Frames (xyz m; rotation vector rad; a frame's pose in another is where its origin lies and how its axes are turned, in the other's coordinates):
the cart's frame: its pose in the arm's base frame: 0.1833 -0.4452 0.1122 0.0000 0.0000 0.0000
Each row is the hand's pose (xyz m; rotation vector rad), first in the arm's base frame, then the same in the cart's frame.
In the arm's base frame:
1: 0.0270 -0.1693 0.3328 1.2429 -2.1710 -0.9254
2: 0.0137 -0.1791 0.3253 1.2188 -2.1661 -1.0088
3: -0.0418 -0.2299 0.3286 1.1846 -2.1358 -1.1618
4: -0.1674 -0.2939 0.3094 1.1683 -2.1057 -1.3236
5: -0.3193 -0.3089 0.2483 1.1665 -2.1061 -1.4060
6: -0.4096 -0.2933 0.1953 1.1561 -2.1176 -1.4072
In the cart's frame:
1: -0.1563 0.2759 0.2206 1.2429 -2.1710 -0.9254
2: -0.1696 0.2661 0.2131 1.2188 -2.1661 -1.0088
3: -0.2251 0.2153 0.2164 1.1846 -2.1358 -1.1618
4: -0.3507 0.1513 0.1972 1.1683 -2.1057 -1.3236
5: -0.5026 0.1363 0.1361 1.1665 -2.1061 -1.4060
6: -0.5929 0.1519 0.0831 1.1561 -2.1176 -1.4072

